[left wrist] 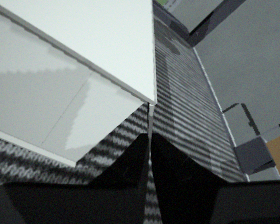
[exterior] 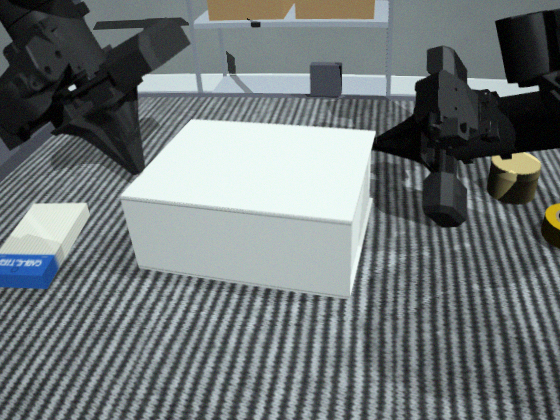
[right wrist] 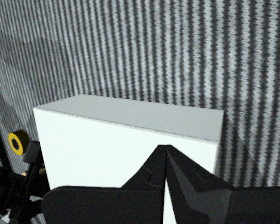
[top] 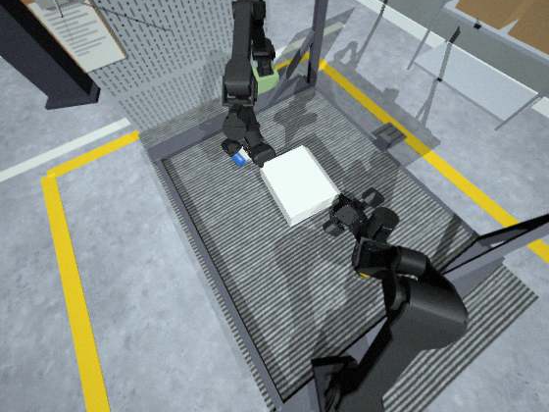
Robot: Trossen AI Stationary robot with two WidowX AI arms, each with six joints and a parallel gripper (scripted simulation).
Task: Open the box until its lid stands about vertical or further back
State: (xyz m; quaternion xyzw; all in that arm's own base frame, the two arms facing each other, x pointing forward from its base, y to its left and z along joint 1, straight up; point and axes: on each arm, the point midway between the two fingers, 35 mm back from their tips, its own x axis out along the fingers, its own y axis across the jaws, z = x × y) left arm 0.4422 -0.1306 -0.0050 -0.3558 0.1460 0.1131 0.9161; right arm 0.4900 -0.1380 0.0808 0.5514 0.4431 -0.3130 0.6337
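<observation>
My left hand is 11 cm to the right of the tan cylinder, 7 cm past it and 4 cm above it. The rest, counted from my left hand: yellow tape roll (19 cm to the left, 6 cm below, 1 cm behind).
</observation>
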